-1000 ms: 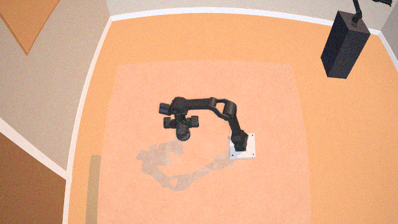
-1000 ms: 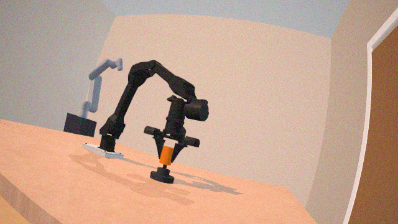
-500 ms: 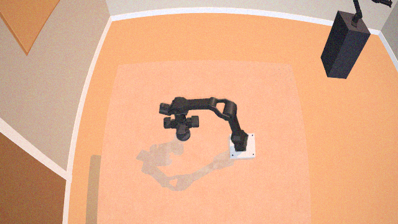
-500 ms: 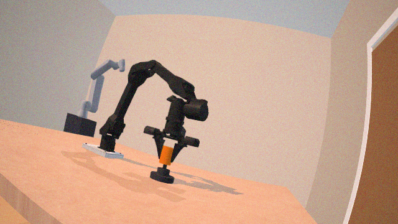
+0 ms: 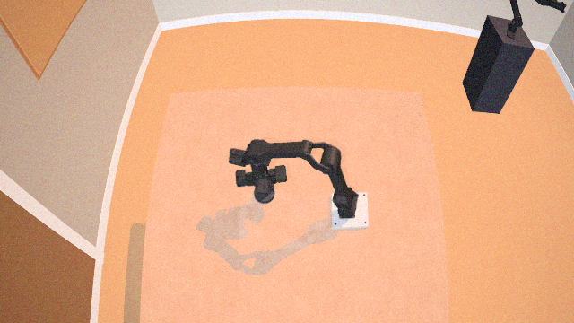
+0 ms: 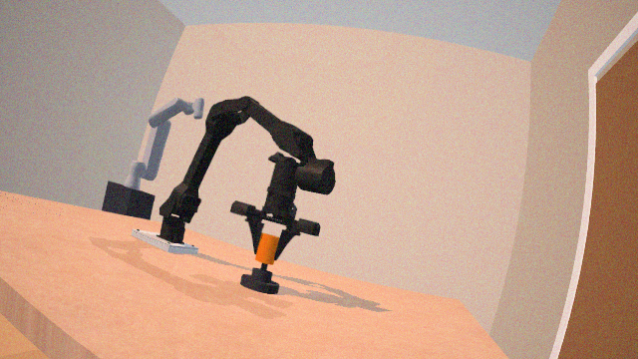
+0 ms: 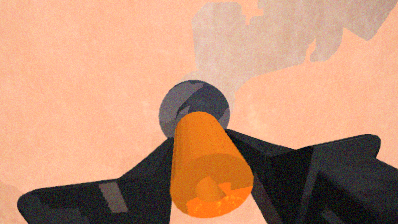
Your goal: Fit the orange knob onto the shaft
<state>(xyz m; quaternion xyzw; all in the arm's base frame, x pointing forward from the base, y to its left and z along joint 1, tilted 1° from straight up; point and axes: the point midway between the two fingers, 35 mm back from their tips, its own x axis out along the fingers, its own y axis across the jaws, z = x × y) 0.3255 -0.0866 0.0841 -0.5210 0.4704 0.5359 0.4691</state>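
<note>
My gripper tip is 4 cm above the round dark pedestal. The rest, counted from my gripper tip: orange knob (2 cm above).
</note>
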